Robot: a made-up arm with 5 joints.
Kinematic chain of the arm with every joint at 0, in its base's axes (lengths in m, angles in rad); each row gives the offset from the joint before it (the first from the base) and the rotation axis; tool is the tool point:
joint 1: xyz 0 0 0.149 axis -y
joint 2: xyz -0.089 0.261 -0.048 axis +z
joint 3: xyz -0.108 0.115 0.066 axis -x
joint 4: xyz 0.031 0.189 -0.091 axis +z
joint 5: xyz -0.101 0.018 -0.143 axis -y
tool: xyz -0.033 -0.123 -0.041
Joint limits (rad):
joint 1: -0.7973..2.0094
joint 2: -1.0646..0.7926
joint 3: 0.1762..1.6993
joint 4: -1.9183..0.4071
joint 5: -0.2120..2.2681
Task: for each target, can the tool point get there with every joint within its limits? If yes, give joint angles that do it. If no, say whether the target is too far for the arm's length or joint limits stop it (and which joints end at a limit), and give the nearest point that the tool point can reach.
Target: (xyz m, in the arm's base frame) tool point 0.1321 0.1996 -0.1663
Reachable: yes | joints 1.2498 0.0259 0.8907 0.0358 0.7561
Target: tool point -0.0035 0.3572 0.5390
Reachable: no: joint limits stop it (at a limit: joint 1, joint 2, joint 3, joint 4, joint 5) | nearest point -0.2012 0.3310 0.3782 | short by 0.256 m
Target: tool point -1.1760 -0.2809 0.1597
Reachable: no: too far | nearest point -0.4993 0.1844 0.1448 | short by 0.821 m
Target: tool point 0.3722 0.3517 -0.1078
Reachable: yes | joints 1.6211 -0.4698 1.0696 -1.3198 0.4240
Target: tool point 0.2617 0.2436 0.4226
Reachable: no: joint limits stop it (at a limit: joint 1, joint 2, joint 3, joint 4) | nearest point 0.2256 0.4027 0.2475 | short by 0.239 m
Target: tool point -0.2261 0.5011 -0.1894
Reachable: yes | joints 0.1035 -0.0371 0.4273 -1.6143 1.8924
